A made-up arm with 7 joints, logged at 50 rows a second.
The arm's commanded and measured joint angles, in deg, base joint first. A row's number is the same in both.
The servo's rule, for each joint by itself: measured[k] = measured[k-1] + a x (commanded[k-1-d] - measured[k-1]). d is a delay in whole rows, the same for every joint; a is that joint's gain. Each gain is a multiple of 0.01, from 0.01 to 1. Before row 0 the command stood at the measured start. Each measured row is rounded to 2 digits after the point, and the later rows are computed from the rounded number. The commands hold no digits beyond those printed.
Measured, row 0:
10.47, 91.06, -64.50, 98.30, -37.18, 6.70, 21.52
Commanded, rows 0 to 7:
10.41, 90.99, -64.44, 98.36, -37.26, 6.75, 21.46
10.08, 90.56, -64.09, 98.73, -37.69, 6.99, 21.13
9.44, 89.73, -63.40, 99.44, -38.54, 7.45, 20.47
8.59, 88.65, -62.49, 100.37, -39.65, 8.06, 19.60
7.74, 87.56, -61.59, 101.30, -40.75, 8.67, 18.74
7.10, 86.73, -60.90, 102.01, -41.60, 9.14, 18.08
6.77, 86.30, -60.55, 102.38, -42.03, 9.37, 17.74
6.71, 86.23, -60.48, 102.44, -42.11, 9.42, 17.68
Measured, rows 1 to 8:
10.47, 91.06, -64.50, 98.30, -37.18, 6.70, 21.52
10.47, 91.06, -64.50, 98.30, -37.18, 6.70, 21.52
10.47, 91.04, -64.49, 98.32, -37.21, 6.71, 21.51
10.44, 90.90, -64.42, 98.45, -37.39, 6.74, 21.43
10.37, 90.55, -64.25, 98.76, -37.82, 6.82, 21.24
10.25, 89.98, -63.95, 99.26, -38.50, 6.96, 20.91
10.07, 89.25, -63.55, 99.89, -39.33, 7.15, 20.48
9.86, 88.49, -63.10, 100.55, -40.17, 7.37, 20.00
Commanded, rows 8 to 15:
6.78, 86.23, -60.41, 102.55, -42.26, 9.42, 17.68
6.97, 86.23, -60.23, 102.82, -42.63, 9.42, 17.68
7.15, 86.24, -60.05, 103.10, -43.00, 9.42, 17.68
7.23, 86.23, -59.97, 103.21, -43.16, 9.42, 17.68
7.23, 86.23, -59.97, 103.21, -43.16, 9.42, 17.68
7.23, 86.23, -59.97, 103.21, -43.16, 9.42, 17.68
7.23, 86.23, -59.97, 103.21, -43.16, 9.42, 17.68
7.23, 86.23, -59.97, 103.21, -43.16, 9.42, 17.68
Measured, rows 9 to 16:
9.64, 87.83, -62.67, 101.12, -40.86, 7.59, 19.55
9.43, 87.35, -62.30, 101.53, -41.32, 7.79, 19.18
9.24, 87.01, -61.98, 101.85, -41.67, 7.97, 18.88
9.08, 86.78, -61.68, 102.15, -42.03, 8.13, 18.64
8.94, 86.62, -61.40, 102.44, -42.39, 8.27, 18.45
8.82, 86.50, -61.16, 102.68, -42.67, 8.40, 18.30
8.71, 86.42, -60.96, 102.84, -42.85, 8.51, 18.18
8.61, 86.36, -60.79, 102.95, -42.96, 8.61, 18.08

